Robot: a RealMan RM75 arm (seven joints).
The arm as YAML. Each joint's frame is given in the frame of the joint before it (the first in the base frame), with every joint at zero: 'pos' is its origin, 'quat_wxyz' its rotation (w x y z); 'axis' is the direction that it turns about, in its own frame. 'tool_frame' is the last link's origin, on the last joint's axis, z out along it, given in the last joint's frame.
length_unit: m
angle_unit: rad
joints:
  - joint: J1
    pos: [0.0, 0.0, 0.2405]
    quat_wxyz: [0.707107, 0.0, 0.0, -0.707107]
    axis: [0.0, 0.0, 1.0]
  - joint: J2
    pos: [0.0, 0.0, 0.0]
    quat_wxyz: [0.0, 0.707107, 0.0, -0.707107]
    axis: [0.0, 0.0, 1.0]
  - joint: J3
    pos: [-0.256, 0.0, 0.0]
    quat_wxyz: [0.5, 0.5, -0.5, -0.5]
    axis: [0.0, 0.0, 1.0]
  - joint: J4
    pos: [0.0, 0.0, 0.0]
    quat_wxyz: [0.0, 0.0, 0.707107, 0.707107]
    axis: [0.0, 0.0, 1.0]
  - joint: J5
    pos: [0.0, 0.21, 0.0]
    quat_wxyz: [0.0, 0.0, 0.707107, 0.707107]
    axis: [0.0, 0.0, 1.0]
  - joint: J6
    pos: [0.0, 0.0, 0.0]
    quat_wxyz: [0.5, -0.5, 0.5, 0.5]
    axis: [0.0, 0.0, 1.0]
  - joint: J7
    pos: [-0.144, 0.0, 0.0]
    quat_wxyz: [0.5, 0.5, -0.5, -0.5]
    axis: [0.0, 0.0, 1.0]
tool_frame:
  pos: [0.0, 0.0, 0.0]
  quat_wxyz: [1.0, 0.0, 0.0, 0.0]
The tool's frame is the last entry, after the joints.
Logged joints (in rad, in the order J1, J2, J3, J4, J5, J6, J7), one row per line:
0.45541, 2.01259, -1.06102, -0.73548, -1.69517, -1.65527, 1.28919
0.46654, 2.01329, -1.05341, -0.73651, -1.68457, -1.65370, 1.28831
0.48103, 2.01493, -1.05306, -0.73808, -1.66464, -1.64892, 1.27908
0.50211, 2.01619, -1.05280, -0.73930, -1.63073, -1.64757, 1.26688
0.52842, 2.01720, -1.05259, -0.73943, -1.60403, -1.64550, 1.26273
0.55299, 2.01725, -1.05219, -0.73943, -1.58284, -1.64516, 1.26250
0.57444, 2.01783, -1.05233, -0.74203, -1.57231, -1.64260, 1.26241
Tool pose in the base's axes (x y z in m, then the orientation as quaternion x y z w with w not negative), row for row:
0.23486, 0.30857, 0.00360, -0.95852, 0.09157, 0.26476, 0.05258
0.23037, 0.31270, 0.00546, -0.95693, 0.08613, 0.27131, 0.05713
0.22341, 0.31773, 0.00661, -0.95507, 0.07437, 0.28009, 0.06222
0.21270, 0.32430, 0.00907, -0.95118, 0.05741, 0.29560, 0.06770
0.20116, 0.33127, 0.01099, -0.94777, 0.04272, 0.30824, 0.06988
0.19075, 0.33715, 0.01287, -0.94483, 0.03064, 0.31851, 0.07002
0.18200, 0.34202, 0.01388, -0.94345, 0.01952, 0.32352, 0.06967
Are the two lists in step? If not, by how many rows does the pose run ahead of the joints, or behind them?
They are in step.
